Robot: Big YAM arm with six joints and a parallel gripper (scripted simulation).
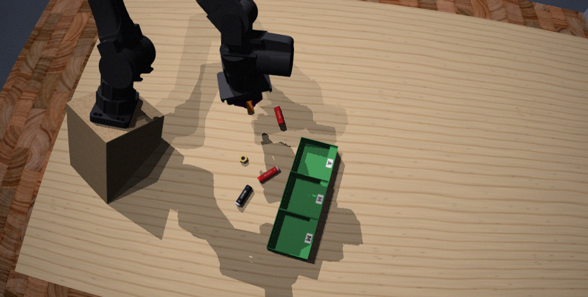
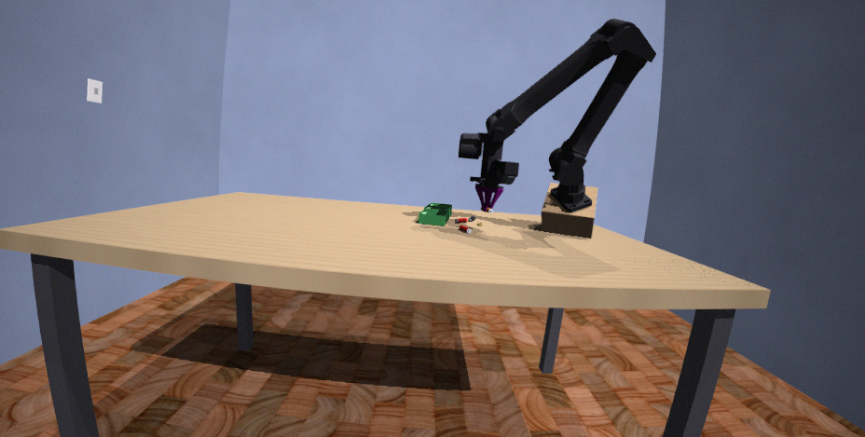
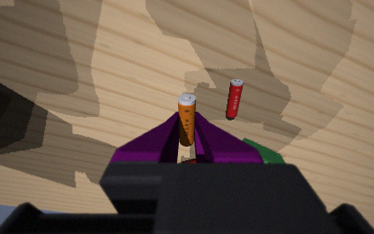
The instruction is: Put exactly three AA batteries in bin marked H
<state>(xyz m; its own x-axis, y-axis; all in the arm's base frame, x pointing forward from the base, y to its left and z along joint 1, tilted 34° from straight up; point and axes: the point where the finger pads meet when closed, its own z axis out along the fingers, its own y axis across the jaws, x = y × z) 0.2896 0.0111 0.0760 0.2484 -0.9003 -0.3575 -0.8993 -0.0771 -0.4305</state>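
The green bin is 190 mm to the right of my hand, 130 mm ahead of it and 50 mm below it. From my hand the other things lie so: black AA battery: 190 mm to the right, 60 mm below; orange AA battery: right at my hand; yellow nut: 100 mm to the right, 70 mm below, 10 mm behind.
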